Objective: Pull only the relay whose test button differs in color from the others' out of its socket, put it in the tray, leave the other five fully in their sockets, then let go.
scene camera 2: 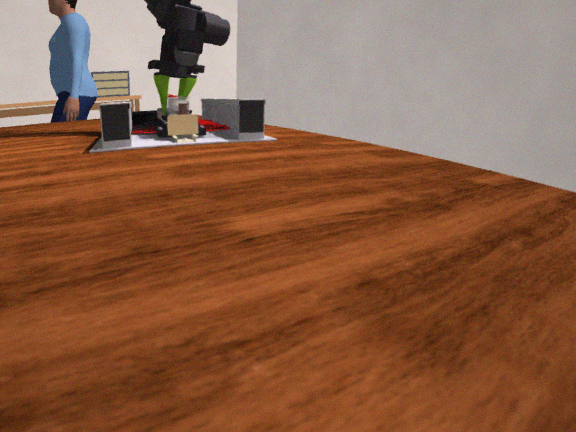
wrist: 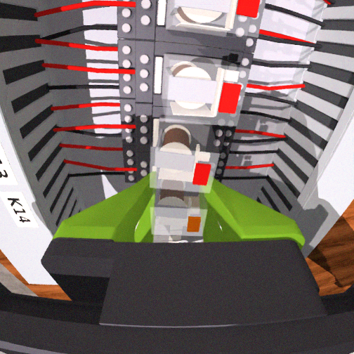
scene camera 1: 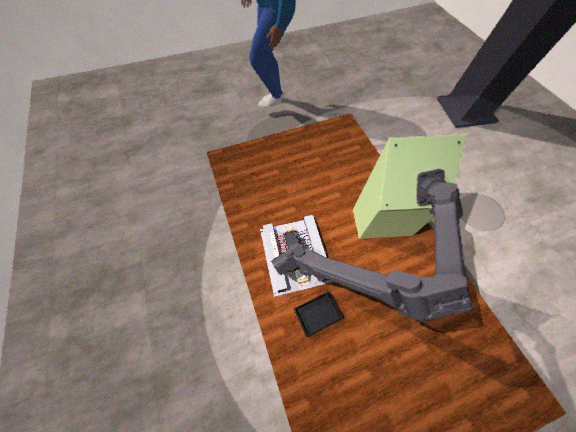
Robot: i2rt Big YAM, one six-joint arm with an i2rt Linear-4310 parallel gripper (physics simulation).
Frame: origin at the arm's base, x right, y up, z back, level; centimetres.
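Seen in the pictures: gripper, fingertip midpoint: (scene camera 2: pixel 171 114); arm's base at its link origin: (scene camera 1: pixel 428 186).
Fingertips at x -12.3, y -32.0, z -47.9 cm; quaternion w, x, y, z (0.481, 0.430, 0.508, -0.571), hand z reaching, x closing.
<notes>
Offsets run from my fingertips to a thing's top centre. "spot": to the spot under its first point.
In the wrist view a clear-cased relay with an orange test button (wrist: pixel 177 220) stands at the lower end of the relay row. My gripper (wrist: pixel 177 178) (scene camera 2: pixel 173 107) is shut on it, one green finger on each side; whether it sits fully in its socket is hidden. Three further relays with red buttons show above it: a near one (wrist: pixel 180 162), a middle one (wrist: pixel 192 92) and one (wrist: pixel 200 12) at the top edge. Other relays are outside the wrist view or hidden by the arm. The black tray @(spot: dx -20.6, dy -3.1, dz +5.1 cm) (scene camera 1: pixel 320 314) lies beside the board, with no relay in it.
Grey slotted wire ducts @(dx +7.1, dy +2.9, dz +9.3 cm) (scene camera 2: pixel 116 125) @(dx +5.6, dy +2.9, dz -10.2 cm) (scene camera 2: pixel 251 119) flank the row on the white board @(spot: dx -8.2, dy +2.9, dz -9.1 cm) (scene camera 1: pixel 281 286), with red and black wires between. A tan end bracket @(dx +17.3, dy +0.6, dz -1.2 cm) (scene camera 2: pixel 182 125) closes one end. A light green block (scene camera 1: pixel 420 172) stands by the arm's base. A person (scene camera 1: pixel 267 55) (scene camera 2: pixel 72 55) stands beyond the table.
</notes>
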